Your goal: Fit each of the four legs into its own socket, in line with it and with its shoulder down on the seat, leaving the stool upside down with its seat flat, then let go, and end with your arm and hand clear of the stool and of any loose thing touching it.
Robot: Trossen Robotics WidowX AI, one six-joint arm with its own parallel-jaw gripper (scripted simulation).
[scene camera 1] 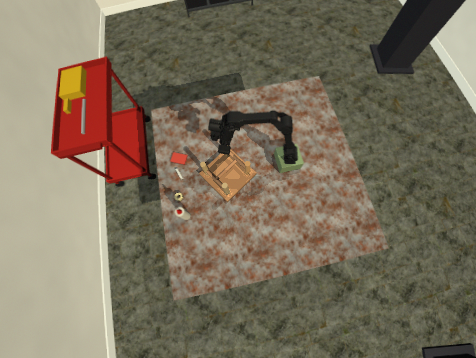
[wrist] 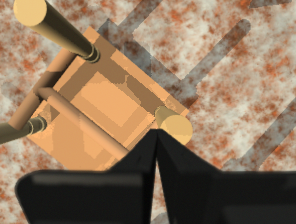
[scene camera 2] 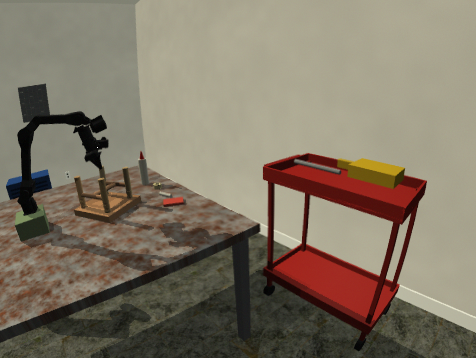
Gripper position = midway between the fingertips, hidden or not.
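My own gripper (wrist: 156,134) is there for me to see. There is also a leg (scene camera 2: 103,183).
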